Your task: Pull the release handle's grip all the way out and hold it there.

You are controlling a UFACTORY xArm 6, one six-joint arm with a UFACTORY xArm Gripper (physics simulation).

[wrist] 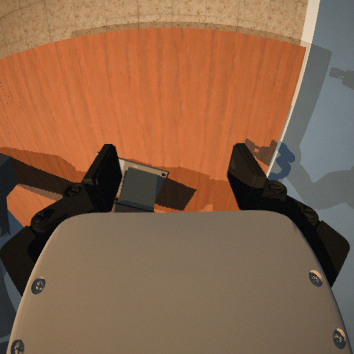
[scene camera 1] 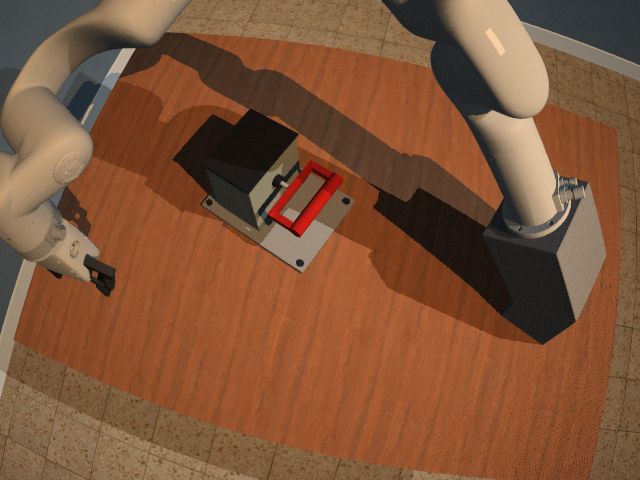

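Observation:
The red grip (scene camera 1: 316, 204) is a rectangular frame with a thick round outer bar. It stands out a little from the front of a dark box (scene camera 1: 251, 149) on a short light rod (scene camera 1: 284, 184). The box also shows low in the wrist view (wrist: 138, 187), beyond the fingers. It stands on a grey base plate (scene camera 1: 303, 250) (wrist: 142, 166) with dark bolts at its corners. My gripper (scene camera 1: 105, 281) (wrist: 174, 158) is open and empty, at the left of the scene view, well apart from the box and the grip. The grip does not show in the wrist view.
My arm's dark pedestal (scene camera 1: 532, 268) stands at the right of the wooden table top (scene camera 1: 310, 361) (wrist: 175, 90). The arm arches over the far side of the table, behind the box. Shadows of the arm lie across the table. A blue-grey wall lies beyond the left edge.

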